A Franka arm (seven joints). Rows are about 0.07 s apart.
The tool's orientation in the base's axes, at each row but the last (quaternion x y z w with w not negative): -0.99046, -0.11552, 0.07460, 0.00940; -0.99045, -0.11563, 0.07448, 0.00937; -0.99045, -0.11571, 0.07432, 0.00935; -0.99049, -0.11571, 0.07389, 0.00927; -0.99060, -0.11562, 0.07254, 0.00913; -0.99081, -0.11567, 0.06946, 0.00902; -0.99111, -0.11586, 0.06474, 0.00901; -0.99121, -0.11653, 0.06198, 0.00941; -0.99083, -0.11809, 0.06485, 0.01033; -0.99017, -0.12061, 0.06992, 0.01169
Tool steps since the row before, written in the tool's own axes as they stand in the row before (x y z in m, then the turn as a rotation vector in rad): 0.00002, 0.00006, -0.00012, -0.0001, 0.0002, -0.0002; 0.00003, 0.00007, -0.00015, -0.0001, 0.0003, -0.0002; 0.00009, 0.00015, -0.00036, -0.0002, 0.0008, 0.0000; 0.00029, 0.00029, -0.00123, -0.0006, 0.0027, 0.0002; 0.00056, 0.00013, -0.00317, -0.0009, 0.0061, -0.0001; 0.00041, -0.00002, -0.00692, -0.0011, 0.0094, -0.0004; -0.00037, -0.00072, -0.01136, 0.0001, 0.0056, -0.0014; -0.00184, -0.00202, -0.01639, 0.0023, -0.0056, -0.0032; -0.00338, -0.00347, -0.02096, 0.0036, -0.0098, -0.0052; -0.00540, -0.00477, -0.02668, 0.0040, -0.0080, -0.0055
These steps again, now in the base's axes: 0.00005, -0.00005, 0.00011, 0.0000, -0.0002, 0.0002; 0.00007, -0.00006, 0.00014, 0.0000, -0.0003, 0.0002; 0.00017, -0.00013, 0.00034, 0.0000, -0.0008, 0.0000; 0.00053, -0.00022, 0.00116, 0.0000, -0.0028, -0.0002; 0.00103, 0.00000, 0.00305, 0.0005, -0.0061, 0.0000; 0.00136, 0.00010, 0.00680, 0.0011, -0.0094, 0.0002; 0.00096, 0.00058, 0.01133, 0.0016, -0.0054, 0.0012; -0.00019, 0.00147, 0.01655, 0.0013, 0.0060, 0.0031; -0.00132, 0.00247, 0.02133, 0.0019, 0.0103, 0.0051; -0.00255, 0.00316, 0.02734, 0.0027, 0.0087, 0.0052
